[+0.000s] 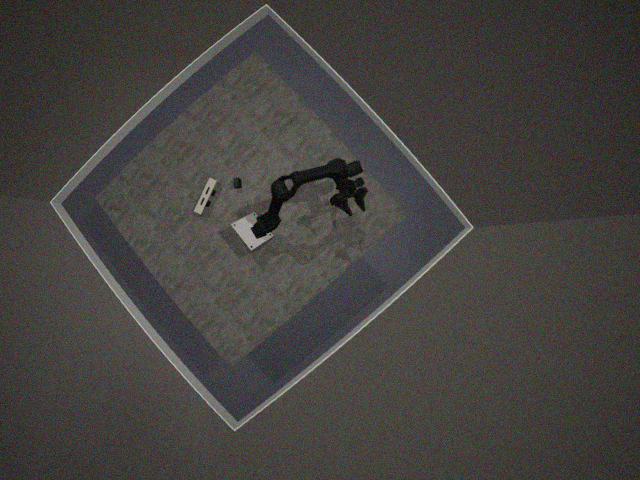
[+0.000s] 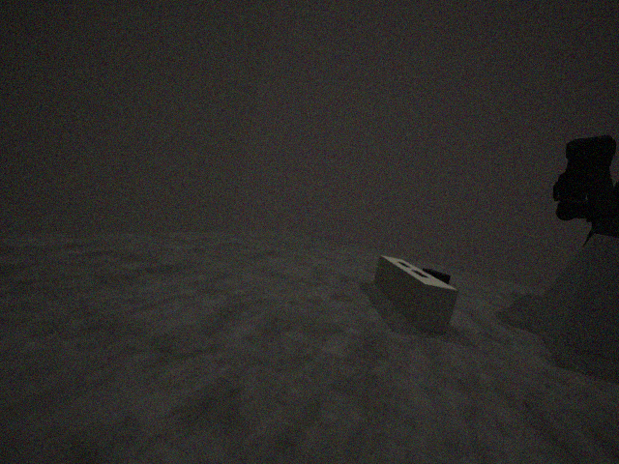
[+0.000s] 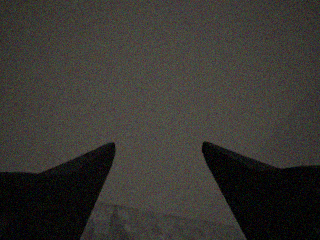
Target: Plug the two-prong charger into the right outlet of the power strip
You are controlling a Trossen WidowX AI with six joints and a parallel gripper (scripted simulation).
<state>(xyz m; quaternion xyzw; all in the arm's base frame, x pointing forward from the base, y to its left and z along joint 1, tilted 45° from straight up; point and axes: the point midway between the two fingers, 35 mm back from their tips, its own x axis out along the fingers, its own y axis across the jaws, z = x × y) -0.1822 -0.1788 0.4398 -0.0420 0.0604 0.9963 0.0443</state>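
The two-prong charger is 51 cm ahead of my gripper tip, 40 cm to the left of it and 28 cm below it.
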